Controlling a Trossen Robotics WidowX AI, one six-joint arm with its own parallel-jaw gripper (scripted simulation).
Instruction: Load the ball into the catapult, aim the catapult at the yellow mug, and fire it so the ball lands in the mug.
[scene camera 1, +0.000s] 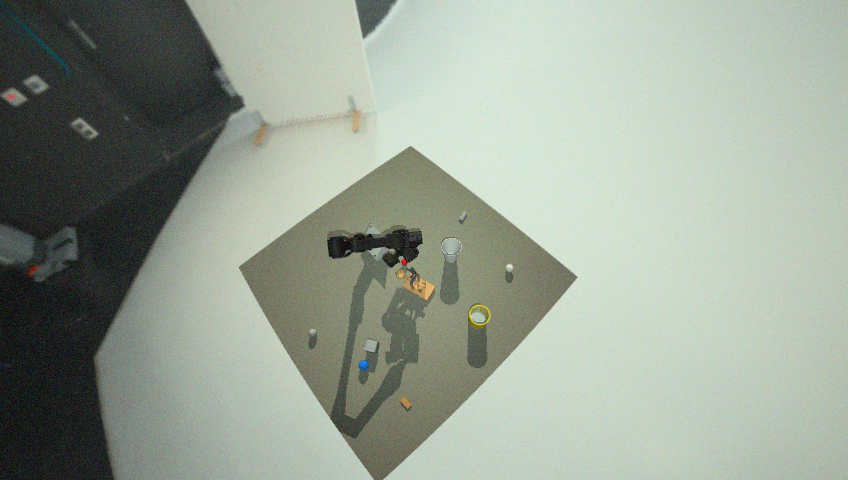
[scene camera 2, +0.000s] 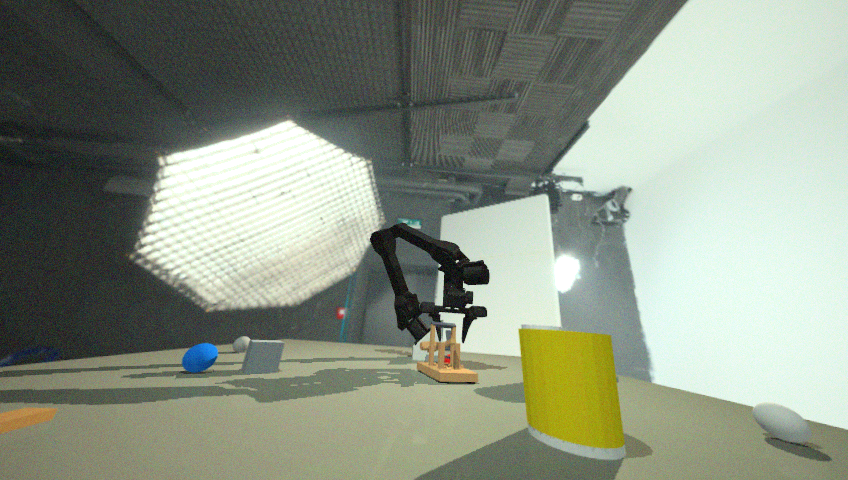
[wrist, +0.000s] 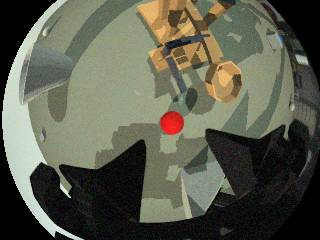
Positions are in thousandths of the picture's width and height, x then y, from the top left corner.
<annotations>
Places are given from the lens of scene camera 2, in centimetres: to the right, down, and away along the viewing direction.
gripper (scene camera 2: 532, 714): 8, 28, 70
yellow mug (scene camera 2: 675, 841): 14, 15, 23
blue ball (scene camera 2: 234, 747): -36, 19, 42
wooden catapult (scene camera 2: 523, 776): 4, 25, 48
The marked spots on the yellow mug and the blue ball are 53 cm apart.
</annotations>
